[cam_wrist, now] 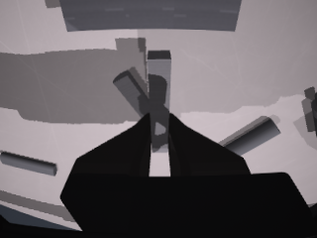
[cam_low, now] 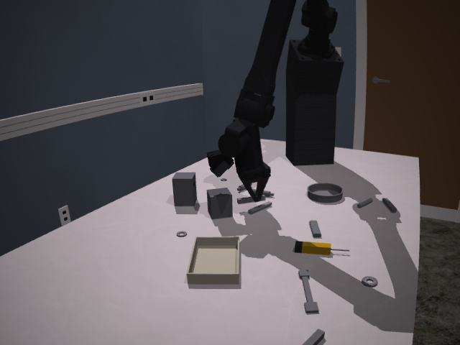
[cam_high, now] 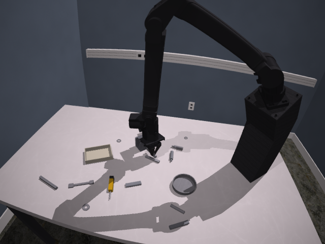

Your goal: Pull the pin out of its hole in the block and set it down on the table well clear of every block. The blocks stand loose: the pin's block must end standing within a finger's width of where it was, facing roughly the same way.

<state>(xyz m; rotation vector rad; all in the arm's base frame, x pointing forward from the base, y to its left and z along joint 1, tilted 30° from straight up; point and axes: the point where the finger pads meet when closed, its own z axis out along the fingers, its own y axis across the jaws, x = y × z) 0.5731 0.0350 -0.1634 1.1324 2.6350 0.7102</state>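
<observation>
Now: the grey pin 1 cm ahead of my hand and 1 cm to the right of it. Round my hand: taller grey block: 5 cm ahead, 19 cm to the right, 2 cm above; then round dish: 17 cm behind, 14 cm to the left, 2 cm below; then grey bar: 1 cm to the left, 3 cm below.
</observation>
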